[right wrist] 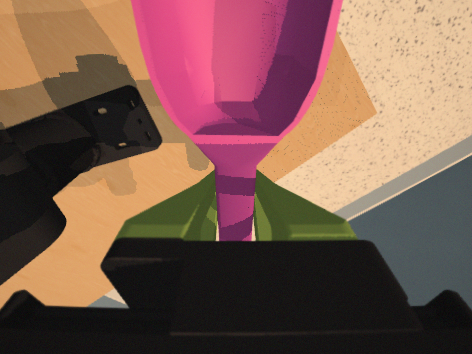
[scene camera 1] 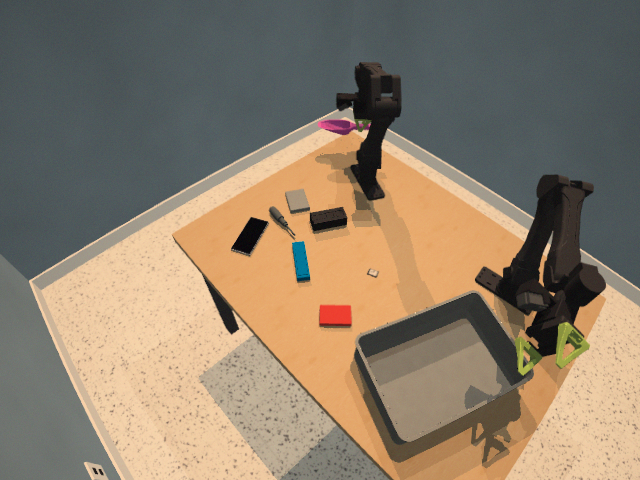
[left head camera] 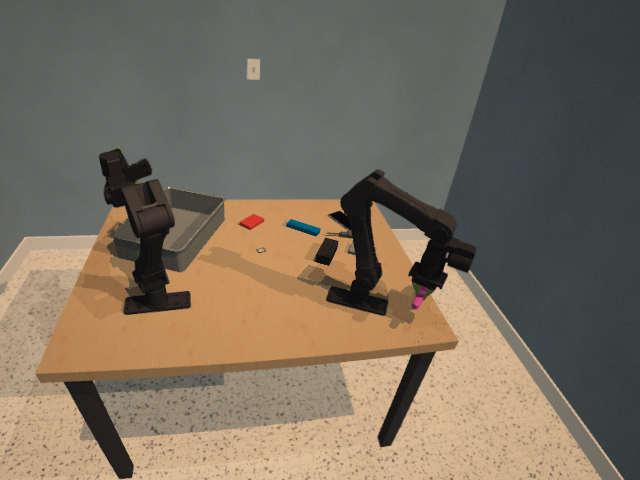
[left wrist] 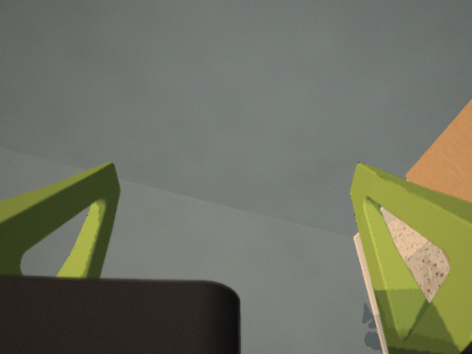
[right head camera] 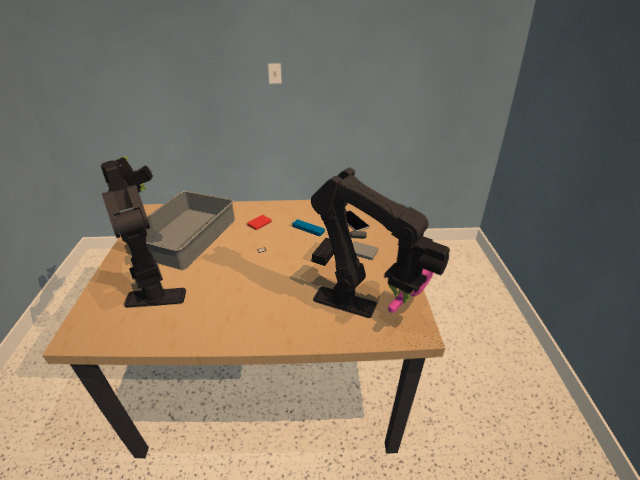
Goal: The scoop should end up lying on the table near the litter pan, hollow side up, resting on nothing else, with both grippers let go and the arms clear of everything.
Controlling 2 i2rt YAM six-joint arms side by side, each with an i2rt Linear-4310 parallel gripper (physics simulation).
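Places are measured from the left arm's base along level axes (x ahead, y left, z up), in metres.
Where they show: left gripper, fingertip midpoint: (scene camera 1: pixel 538 370) (left head camera: pixel 122 161) (left wrist: pixel 235 176) (right head camera: pixel 132 168); right gripper, fingertip midpoint: (right wrist: pixel 235 177) (scene camera 1: pixel 359 130) (left head camera: pixel 420 297) (right head camera: pixel 401 300); left arm's base, link origin: (scene camera 1: pixel 505 290) (left head camera: pixel 158 303) (right head camera: pixel 155 298); right arm's base, link origin: (right wrist: pixel 75 139) (scene camera 1: pixel 366 181) (left head camera: pixel 357 301) (right head camera: pixel 344 302).
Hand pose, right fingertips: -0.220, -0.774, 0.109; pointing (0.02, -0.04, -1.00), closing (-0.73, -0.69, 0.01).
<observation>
Things, the pixels of their top centre, and the offset from my right fingertips, as dx, dy, dz.
- pink scoop, top centre: (right wrist: pixel 237 112) (right head camera: pixel 411 284) (left head camera: pixel 427 282) (scene camera 1: pixel 347 124) +0.034, -0.036, +0.028
- grey litter pan, top centre: (scene camera 1: pixel 446 357) (left head camera: pixel 172 215) (right head camera: pixel 181 216) +0.589, +0.729, -0.014
- red block, top centre: (scene camera 1: pixel 335 314) (left head camera: pixel 252 220) (right head camera: pixel 259 220) +0.645, +0.419, -0.094
- blue bar, top centre: (scene camera 1: pixel 300 258) (left head camera: pixel 303 225) (right head camera: pixel 308 225) +0.572, +0.215, -0.089
- small pale chip, top centre: (scene camera 1: pixel 372 272) (left head camera: pixel 261 250) +0.450, +0.410, -0.107
- black box, top centre: (scene camera 1: pixel 328 215) (right head camera: pixel 325 247) (left head camera: pixel 327 247) +0.386, +0.169, -0.071
- screwdriver, top centre: (scene camera 1: pixel 282 219) (right head camera: pixel 348 231) +0.497, +0.060, -0.082
- black phone, top centre: (scene camera 1: pixel 250 234) (right head camera: pixel 353 219) (left head camera: pixel 345 220) +0.609, +0.016, -0.101
- grey block, top centre: (scene camera 1: pixel 297 199) (right head camera: pixel 363 249) +0.386, +0.021, -0.094
The pink scoop (left head camera: pixel 417 300) (right head camera: pixel 395 303) (scene camera 1: pixel 336 126) (right wrist: pixel 240 65) is in the air above the table's far right corner area as the left head camera shows it, bowl level and hollow side up. My right gripper (scene camera 1: pixel 361 125) (right wrist: pixel 235 177) is shut on its handle; the handle end sticks out past the fingers. My left gripper (scene camera 1: pixel 542 367) (left wrist: pixel 235 176) is open and empty, high near the right-hand wall of the litter pan in scene camera 1. The grey litter pan (left head camera: pixel 199 245) (right head camera: pixel 209 238) (scene camera 1: pixel 423 335) stands at the back left of the table in the head views, far from the scoop.
A red block (left head camera: pixel 251 221) (scene camera 1: pixel 334 315), blue bar (left head camera: pixel 303 227) (scene camera 1: pixel 300 260), small pale chip (left head camera: pixel 261 250) (scene camera 1: pixel 372 272), black box (left head camera: pixel 326 251) (scene camera 1: pixel 328 219), screwdriver (scene camera 1: pixel 279 217), black phone (scene camera 1: pixel 250 236) and grey block (right head camera: pixel 364 250) (scene camera 1: pixel 297 200) lie between the pan and right arm.
</observation>
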